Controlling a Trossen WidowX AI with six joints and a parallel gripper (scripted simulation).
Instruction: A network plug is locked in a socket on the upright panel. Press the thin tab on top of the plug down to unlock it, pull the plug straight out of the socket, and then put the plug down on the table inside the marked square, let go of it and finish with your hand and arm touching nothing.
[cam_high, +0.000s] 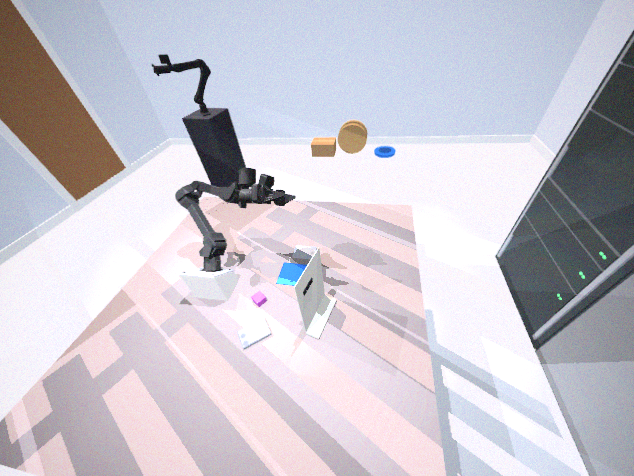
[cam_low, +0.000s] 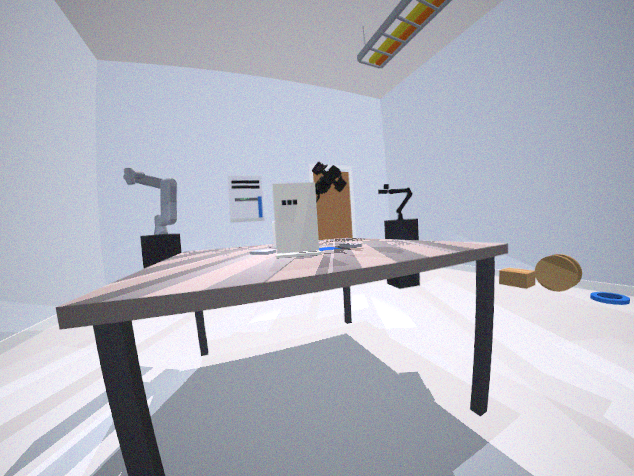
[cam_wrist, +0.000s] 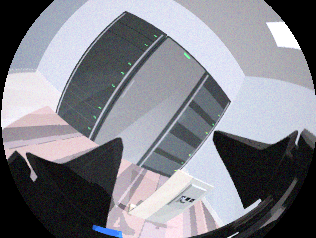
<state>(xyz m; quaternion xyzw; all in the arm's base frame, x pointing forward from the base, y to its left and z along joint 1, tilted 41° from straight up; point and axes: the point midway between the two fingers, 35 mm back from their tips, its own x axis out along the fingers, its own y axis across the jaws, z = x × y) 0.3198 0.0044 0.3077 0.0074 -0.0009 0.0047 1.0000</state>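
Now: gripper tip 220 mm to the left of the light-grey plug, 160 mm above it and 130 mm short of it. Also, from my gripper tip: blue marked square: 370 mm below, 70 mm to the right, 20 mm behind; white upright panel: 240 mm below, 230 mm to the right, 150 mm ahead.
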